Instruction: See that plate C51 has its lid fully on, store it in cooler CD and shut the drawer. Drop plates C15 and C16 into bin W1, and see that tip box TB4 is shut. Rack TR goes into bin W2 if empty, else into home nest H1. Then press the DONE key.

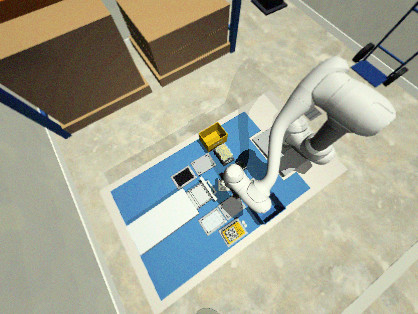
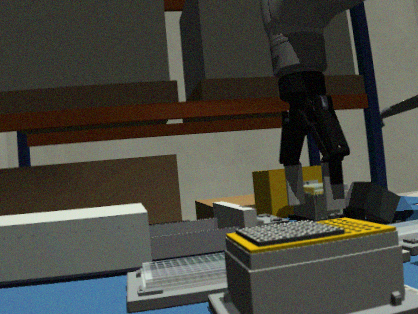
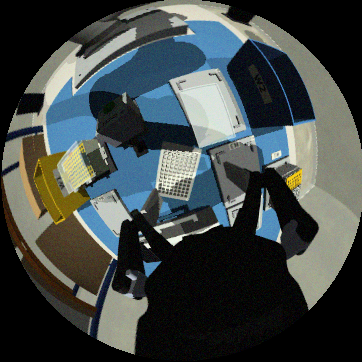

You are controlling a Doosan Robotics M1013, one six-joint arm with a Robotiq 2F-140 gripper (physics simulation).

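Places are measured from the arm's base along level axes (x ahead, y left, z up), in millimetres.
Pixels of known places: gripper, fingertip midpoint: (image 1: 227,187) (image 2: 313,206) (image 3: 191,182); arm's base at its link origin: (image 1: 284,139).
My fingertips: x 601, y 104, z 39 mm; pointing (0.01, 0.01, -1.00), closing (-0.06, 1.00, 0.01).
Note:
For each thing: its middle in the pictures, then the offset to it from my fingertips. "spot": a spot on its surface instead.
- white welled plate at the middle of its body: (image 3: 176,172) (image 1: 226,185) dx -12, dy -26, dz -52 mm
- tip box at the middle of its body: (image 2: 320,201) (image 3: 81,166) (image 1: 223,153) dx -119, dy -244, dz -20 mm
- yellow bin W1 at the middle of its body: (image 2: 293,190) (image 3: 57,187) (image 1: 213,137) dx -112, dy -395, dz +1 mm
- yellow-topped rack at the middle of its body: (image 2: 308,263) (image 3: 286,188) (image 1: 233,232) dx +122, dy +268, dz -15 mm
- Navy bin W2 at the middle of its body: (image 3: 274,86) (image 1: 266,208) dx -155, dy +250, dz +1 mm
- DONE key box at the middle of its body: (image 2: 371,202) (image 3: 119,119) dx -159, dy -91, dz -17 mm
- pale nest at a spot on its surface: (image 3: 180,97) spot: dx -163, dy +34, dz -44 mm
- grey nest at the middle of its body: (image 3: 239,173) (image 1: 231,206) dx +38, dy +122, dz -50 mm
- light nest at the middle of its body: (image 3: 114,217) (image 1: 203,164) dx +57, dy -257, dz -50 mm
- black-topped nest at a spot on its surface: (image 1: 183,177) spot: dx +239, dy -239, dz -43 mm
- clear piece at the middle of its body: (image 2: 197,269) (image 1: 212,221) dx +207, dy +138, dz -40 mm
My gripper (image 2: 315,201) (image 3: 191,182) is open and empty, fingers wide apart, over a white welled plate (image 1: 222,185) (image 3: 179,172) lying on the blue mat; its label and lid state cannot be read. The cooler (image 1: 162,220) (image 2: 75,245) has its drawer (image 1: 201,194) pulled out. A tip box (image 1: 223,154) (image 3: 86,166) with yellow tips under a clear cover stands beside yellow bin W1 (image 1: 213,137) (image 2: 270,194) (image 3: 45,196); whether it is shut is unclear. A yellow-topped rack (image 1: 233,232) (image 2: 312,275) (image 3: 294,179) carries a grey block on part of its top. Navy bin W2 (image 3: 265,85) stands at the mat's edge.
The DONE key box (image 3: 120,122) stands near the tip box. A pale nest (image 3: 180,97) bears a clear sheet. A grey nest (image 1: 231,206) (image 3: 234,175) lies beside the plate. A light nest (image 1: 203,164) and a black-topped nest (image 1: 183,177) lie beyond the drawer. Another nest bears a clear piece (image 1: 213,220) (image 2: 185,270).

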